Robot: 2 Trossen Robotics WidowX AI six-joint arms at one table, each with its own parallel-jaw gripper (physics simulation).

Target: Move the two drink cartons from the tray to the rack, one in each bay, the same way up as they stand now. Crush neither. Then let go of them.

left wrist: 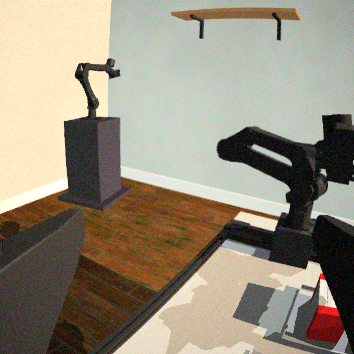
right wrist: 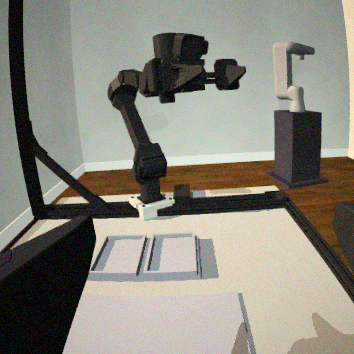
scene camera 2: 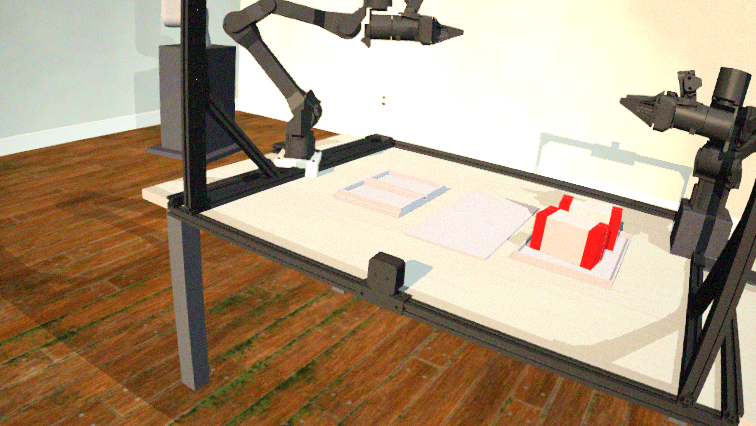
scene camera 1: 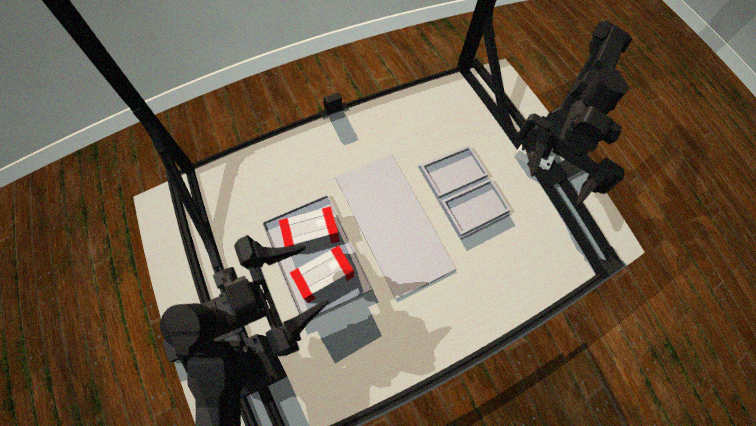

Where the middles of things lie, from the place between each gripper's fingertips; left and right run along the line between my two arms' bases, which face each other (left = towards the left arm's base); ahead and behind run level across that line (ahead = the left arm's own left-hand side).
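Measured from my left hand, the pale mat (scene camera 1: 406, 247) is 130 mm to the right, 200 mm behind and 360 mm below. The grey tray (scene camera 1: 358, 285) is 330 mm to the right of that same left hand, 240 mm behind it and 350 mm below it.
From my right hand I find the grey tray 30 mm to the left, 110 mm behind and 280 mm below. As for the pale mat, it is 60 mm behind my right hand and 230 mm to the left of it, and it too is 280 mm below.
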